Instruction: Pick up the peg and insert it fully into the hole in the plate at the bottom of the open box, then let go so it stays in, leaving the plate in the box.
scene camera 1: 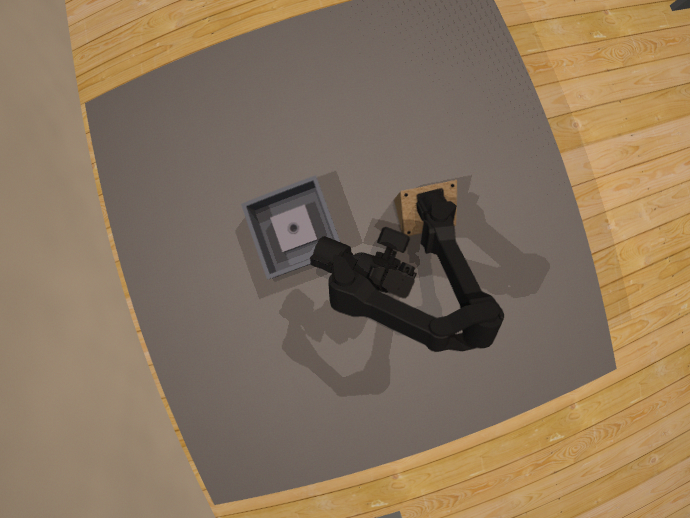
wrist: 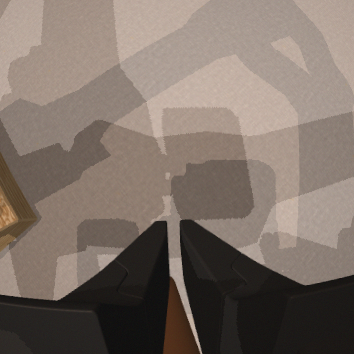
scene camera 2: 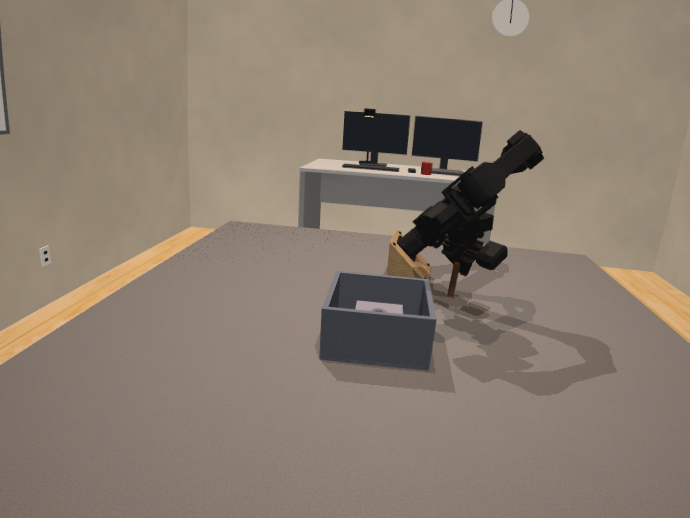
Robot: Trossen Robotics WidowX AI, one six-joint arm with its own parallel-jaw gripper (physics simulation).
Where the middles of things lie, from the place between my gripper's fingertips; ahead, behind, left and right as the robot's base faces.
Labels:
Right now the grey-blue box [scene camera 2: 348,335] is 20 cm ahead of my hand, 16 cm to the right of it and 4 cm below it.

